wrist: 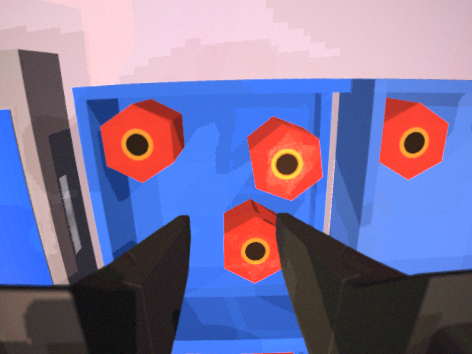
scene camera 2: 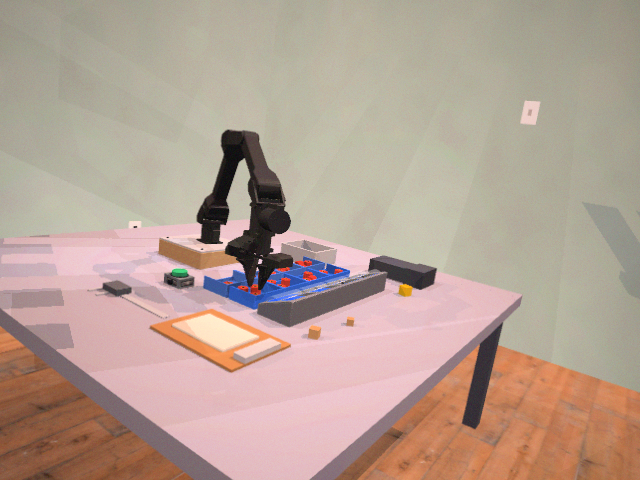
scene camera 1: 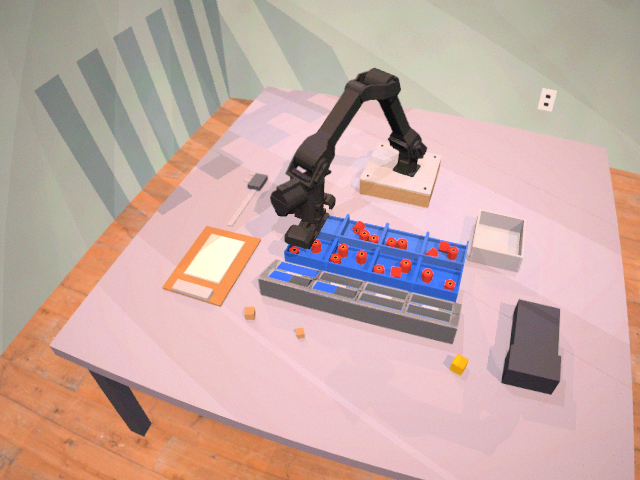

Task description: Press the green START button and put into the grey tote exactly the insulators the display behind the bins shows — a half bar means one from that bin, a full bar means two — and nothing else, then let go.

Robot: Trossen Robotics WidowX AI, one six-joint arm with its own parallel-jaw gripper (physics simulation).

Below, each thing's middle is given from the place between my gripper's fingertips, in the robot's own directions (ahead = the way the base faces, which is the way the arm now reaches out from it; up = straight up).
My hand is 250 mm past the grey tote point(scene camera 1: 498, 241) and 420 mm to the right of it. The rest, counted from my hand: dark box point(scene camera 1: 532, 362): 40 mm ahead, 590 mm to the left.
